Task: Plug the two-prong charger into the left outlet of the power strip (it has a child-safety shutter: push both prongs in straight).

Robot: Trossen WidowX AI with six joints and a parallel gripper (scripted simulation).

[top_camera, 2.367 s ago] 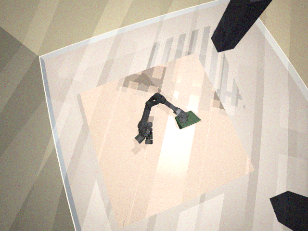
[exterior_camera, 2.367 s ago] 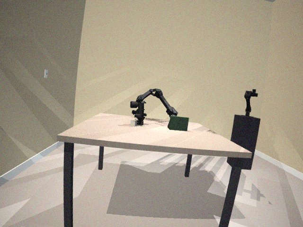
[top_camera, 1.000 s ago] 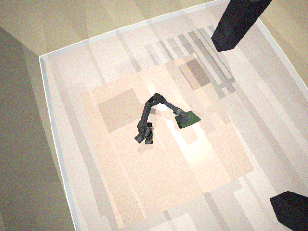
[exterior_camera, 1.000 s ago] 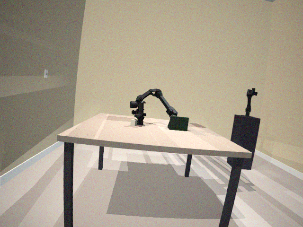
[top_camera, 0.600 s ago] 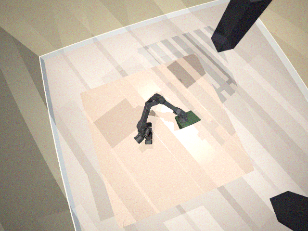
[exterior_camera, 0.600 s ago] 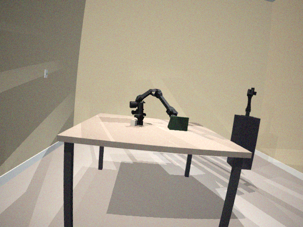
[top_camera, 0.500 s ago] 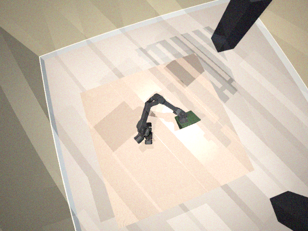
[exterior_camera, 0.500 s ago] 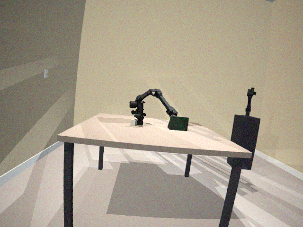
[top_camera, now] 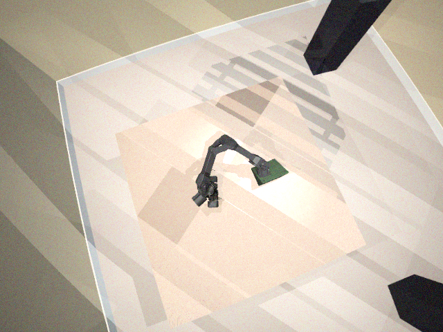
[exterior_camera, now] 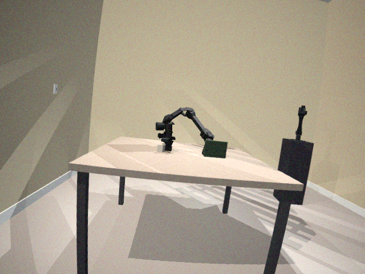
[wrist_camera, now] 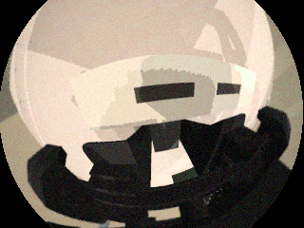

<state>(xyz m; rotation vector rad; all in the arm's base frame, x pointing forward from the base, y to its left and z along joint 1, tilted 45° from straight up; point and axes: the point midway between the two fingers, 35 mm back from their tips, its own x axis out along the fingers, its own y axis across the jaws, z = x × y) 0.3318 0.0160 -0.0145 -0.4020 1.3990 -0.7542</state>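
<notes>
My gripper tip is 2 cm short of the dark charger and 1 cm below it.
</notes>
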